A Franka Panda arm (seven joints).
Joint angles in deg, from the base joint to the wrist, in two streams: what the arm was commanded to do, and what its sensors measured. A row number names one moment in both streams.
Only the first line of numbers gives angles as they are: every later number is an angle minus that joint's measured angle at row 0.
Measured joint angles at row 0:
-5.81, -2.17, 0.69, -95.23, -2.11, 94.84, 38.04
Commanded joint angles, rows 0 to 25:
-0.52, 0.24, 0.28, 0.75, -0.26, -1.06, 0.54
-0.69, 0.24, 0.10, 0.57, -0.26, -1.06, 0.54
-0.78, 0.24, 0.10, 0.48, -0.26, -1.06, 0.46
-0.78, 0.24, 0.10, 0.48, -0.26, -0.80, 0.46
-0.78, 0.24, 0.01, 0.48, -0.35, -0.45, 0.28
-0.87, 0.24, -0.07, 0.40, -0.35, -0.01, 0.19
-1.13, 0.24, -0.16, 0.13, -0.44, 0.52, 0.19
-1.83, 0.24, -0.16, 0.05, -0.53, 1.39, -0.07
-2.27, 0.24, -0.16, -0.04, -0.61, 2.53, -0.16
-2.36, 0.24, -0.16, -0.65, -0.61, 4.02, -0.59
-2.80, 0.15, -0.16, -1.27, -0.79, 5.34, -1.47
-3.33, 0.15, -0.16, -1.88, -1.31, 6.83, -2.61
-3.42, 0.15, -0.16, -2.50, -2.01, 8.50, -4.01
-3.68, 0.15, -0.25, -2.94, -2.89, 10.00, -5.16
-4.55, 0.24, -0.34, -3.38, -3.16, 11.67, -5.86
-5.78, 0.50, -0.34, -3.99, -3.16, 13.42, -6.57
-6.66, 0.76, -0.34, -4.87, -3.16, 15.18, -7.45
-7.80, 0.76, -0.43, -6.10, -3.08, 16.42, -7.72
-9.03, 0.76, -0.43, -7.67, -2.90, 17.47, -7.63
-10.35, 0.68, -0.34, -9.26, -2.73, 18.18, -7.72
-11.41, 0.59, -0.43, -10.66, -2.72, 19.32, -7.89
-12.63, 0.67, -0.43, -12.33, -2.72, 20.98, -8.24
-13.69, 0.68, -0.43, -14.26, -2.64, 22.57, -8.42
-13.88, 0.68, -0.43, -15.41, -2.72, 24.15, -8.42
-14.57, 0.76, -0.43, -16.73, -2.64, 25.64, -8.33
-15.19, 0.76, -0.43, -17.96, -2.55, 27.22, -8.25
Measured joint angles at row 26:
-13.42, 1.69, -1.02, -13.56, -2.35, 22.52, -7.88
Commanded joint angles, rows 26 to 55:
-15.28, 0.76, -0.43, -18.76, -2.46, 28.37, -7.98
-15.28, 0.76, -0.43, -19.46, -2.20, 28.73, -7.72
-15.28, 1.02, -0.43, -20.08, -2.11, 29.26, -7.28
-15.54, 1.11, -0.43, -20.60, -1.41, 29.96, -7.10
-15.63, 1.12, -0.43, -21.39, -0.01, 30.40, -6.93
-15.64, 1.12, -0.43, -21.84, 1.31, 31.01, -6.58
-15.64, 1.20, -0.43, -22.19, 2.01, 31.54, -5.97
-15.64, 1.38, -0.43, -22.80, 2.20, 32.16, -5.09
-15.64, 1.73, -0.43, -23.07, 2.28, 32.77, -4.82
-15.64, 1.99, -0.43, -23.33, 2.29, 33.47, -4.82
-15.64, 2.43, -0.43, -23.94, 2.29, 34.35, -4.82
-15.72, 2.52, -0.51, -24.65, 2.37, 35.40, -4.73
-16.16, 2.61, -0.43, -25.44, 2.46, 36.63, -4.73
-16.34, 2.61, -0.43, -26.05, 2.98, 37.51, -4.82
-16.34, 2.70, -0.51, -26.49, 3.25, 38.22, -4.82
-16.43, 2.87, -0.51, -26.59, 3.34, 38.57, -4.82
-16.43, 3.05, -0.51, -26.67, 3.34, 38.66, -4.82
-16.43, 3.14, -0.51, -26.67, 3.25, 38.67, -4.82
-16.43, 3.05, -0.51, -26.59, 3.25, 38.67, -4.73
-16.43, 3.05, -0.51, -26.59, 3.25, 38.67, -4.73
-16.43, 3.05, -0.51, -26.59, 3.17, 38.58, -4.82
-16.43, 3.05, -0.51, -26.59, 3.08, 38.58, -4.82
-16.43, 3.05, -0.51, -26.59, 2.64, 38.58, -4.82
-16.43, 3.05, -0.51, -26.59, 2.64, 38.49, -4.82
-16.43, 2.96, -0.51, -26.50, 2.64, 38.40, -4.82
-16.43, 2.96, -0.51, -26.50, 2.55, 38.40, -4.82
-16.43, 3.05, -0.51, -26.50, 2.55, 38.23, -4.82
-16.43, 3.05, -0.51, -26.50, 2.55, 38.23, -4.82
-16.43, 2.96, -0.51, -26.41, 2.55, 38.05, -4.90
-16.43, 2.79, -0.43, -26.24, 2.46, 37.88, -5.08
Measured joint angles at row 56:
-15.84, 3.34, -1.03, -26.01, 2.76, 37.45, -5.19
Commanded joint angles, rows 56 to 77:
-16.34, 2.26, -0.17, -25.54, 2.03, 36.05, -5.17
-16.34, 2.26, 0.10, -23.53, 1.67, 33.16, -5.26
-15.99, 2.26, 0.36, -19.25, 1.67, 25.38, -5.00
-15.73, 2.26, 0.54, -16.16, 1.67, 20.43, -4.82
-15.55, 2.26, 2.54, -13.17, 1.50, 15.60, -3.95
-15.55, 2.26, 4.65, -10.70, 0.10, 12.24, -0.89
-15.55, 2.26, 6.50, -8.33, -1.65, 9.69, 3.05
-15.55, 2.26, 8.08, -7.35, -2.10, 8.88, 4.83
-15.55, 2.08, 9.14, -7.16, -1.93, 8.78, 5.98
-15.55, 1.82, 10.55, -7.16, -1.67, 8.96, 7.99
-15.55, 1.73, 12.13, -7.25, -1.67, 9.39, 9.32
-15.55, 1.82, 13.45, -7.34, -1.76, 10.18, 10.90
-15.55, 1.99, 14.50, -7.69, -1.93, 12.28, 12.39
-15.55, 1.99, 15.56, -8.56, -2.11, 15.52, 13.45
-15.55, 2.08, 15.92, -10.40, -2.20, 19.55, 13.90
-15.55, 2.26, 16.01, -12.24, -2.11, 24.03, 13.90
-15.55, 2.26, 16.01, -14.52, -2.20, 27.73, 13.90
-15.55, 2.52, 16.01, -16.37, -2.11, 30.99, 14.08
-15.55, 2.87, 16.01, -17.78, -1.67, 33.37, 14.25
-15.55, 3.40, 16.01, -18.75, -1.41, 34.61, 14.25
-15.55, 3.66, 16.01, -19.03, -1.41, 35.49, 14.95
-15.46, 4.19, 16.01, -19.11, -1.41, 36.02, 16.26
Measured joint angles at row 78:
-15.05, 3.98, 15.53, -17.25, -1.00, 32.84, 13.43
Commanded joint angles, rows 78 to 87:
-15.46, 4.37, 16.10, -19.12, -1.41, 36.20, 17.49
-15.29, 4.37, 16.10, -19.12, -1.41, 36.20, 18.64
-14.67, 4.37, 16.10, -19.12, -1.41, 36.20, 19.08
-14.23, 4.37, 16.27, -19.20, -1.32, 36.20, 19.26
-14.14, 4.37, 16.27, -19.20, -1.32, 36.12, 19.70
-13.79, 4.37, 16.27, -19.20, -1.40, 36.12, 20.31
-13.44, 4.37, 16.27, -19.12, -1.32, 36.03, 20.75
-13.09, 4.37, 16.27, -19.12, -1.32, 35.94, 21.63
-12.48, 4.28, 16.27, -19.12, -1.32, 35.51, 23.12
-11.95, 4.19, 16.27, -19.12, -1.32, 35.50, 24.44
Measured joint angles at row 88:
-12.93, 5.09, 15.77, -18.69, -1.00, 35.40, 20.54
